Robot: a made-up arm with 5 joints.
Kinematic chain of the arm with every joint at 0, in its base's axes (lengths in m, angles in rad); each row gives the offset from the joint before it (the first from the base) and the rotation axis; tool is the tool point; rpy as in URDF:
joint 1: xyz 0 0 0.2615 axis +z
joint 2: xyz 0 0 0 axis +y
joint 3: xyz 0.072 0 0.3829 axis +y
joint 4: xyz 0.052 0 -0.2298 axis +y
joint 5: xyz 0.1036 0 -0.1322 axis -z
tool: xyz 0 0 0 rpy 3.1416 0 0
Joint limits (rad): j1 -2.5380..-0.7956 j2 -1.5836..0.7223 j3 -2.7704..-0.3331 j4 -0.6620..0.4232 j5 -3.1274..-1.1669
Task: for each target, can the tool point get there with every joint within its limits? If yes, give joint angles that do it. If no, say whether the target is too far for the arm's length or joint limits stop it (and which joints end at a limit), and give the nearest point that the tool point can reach.
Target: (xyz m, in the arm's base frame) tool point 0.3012 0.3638 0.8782
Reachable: yes | joints -2.2623 -0.9580 -2.3003 -0.0322 -1.4389
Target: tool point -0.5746 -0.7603 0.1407
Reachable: no: too far | nearest point -0.3977 -0.5262 0.3045 | short by 0.336 m
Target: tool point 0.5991 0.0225 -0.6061
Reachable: no: too far | nearest point 0.2394 -0.2443 0.0991 | short by 0.835 m
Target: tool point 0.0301 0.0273 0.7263
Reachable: yes | joints -2.4047 -1.1884 -0.6265 -0.1838 -1.3645
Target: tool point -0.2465 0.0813 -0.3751
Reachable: no: joint limits stop it (at a limit: joint 1, joint 2, joint 3, joint 4) | nearest point -0.2004 -0.1381 0.1027 | short by 0.528 m
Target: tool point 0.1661 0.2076 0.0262
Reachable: no: joint limits stop it (at a limit: joint 1, joint 2, joint 3, joint 4) | nearest point 0.1703 -0.1738 0.1027 | short by 0.389 m
